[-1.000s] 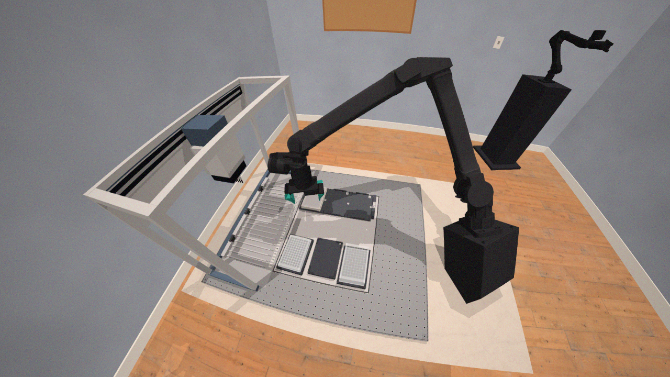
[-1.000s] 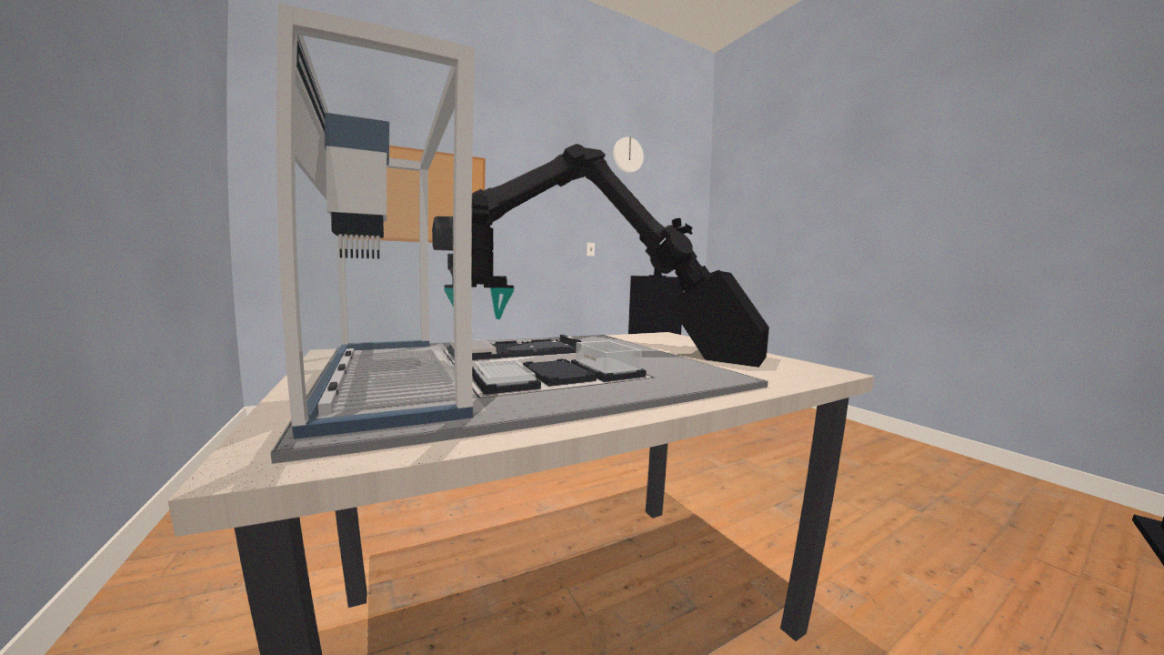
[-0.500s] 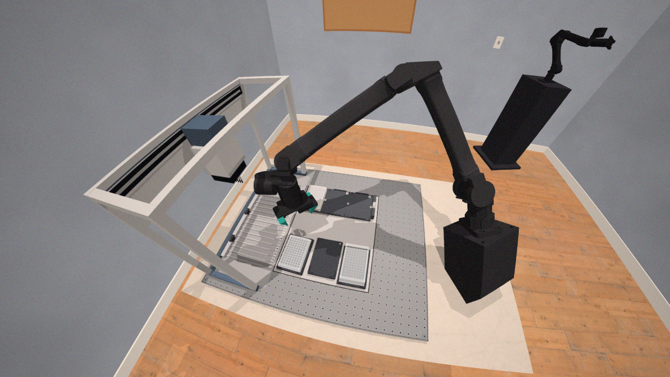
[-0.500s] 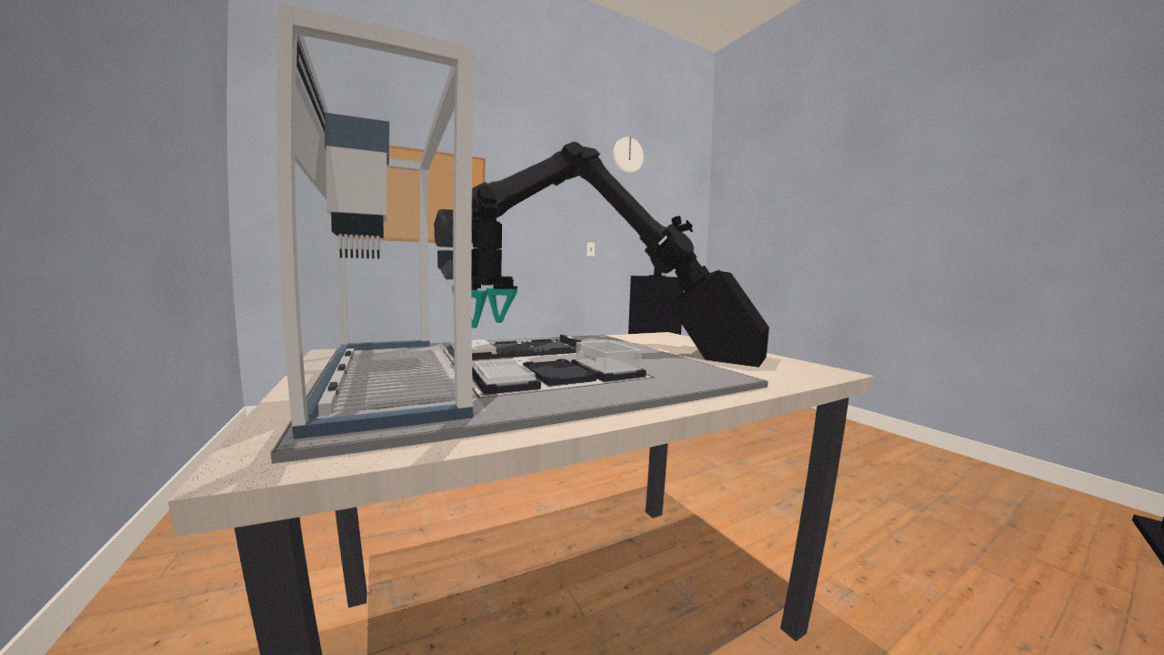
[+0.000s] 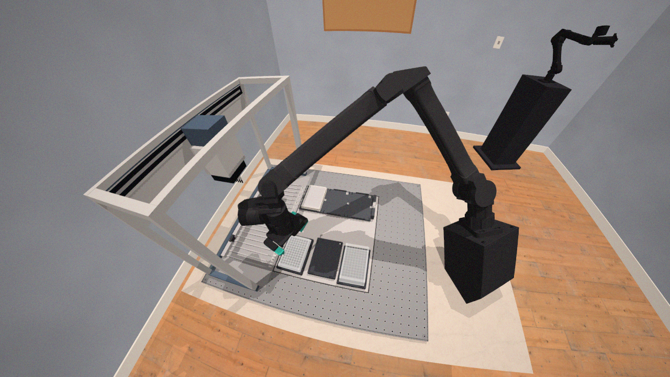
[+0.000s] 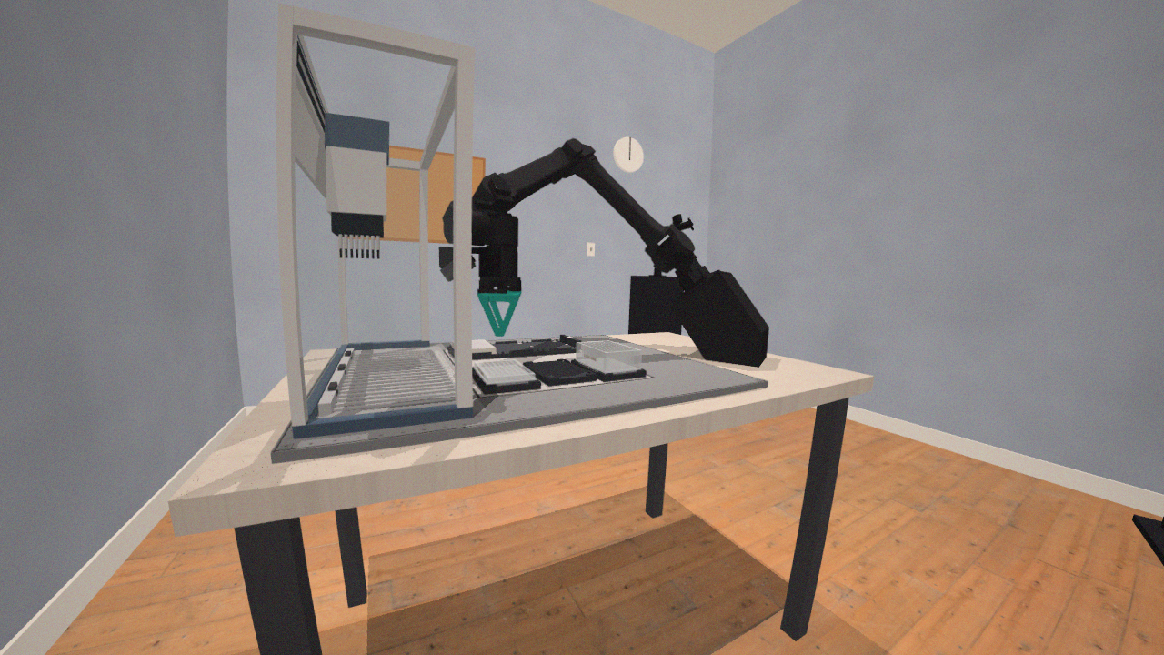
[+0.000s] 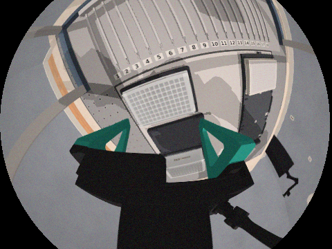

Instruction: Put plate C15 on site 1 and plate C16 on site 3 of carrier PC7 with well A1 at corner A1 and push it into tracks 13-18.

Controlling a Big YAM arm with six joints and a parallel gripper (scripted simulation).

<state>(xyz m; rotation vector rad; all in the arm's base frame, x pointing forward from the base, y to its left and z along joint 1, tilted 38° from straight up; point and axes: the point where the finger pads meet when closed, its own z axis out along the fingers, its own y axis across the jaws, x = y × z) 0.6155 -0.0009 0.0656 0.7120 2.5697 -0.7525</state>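
Right now the 96-well plate C15 is 1 cm to the left of my hand and 8 cm below it. Round my hand: nest S2: 11 cm behind, 3 cm to the left, 9 cm below; frame post: 14 cm ahead, 13 cm to the left, 15 cm above; nest S3: 1 cm to the left, 9 cm below.
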